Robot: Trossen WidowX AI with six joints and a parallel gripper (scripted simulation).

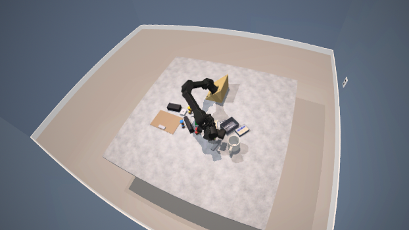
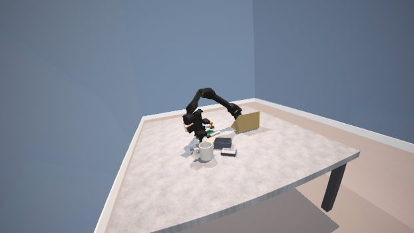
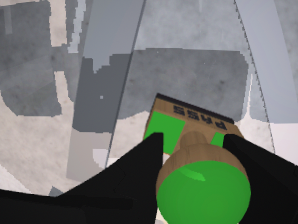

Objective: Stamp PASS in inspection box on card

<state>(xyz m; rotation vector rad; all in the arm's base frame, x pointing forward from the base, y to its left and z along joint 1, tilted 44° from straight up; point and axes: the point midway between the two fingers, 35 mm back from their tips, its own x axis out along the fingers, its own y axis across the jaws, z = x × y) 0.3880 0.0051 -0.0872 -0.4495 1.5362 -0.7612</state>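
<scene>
Now: the green ink pad 130 mm behind my gripper tip, 140 mm to the right of it and 30 mm below it. Also, from my gripper tip: red stamp (30 mm behind, 120 mm to the right, 20 mm below); green stamp (right at my gripper tip); cream card (110 mm behind, 20 mm to the right, 40 mm below).
</scene>
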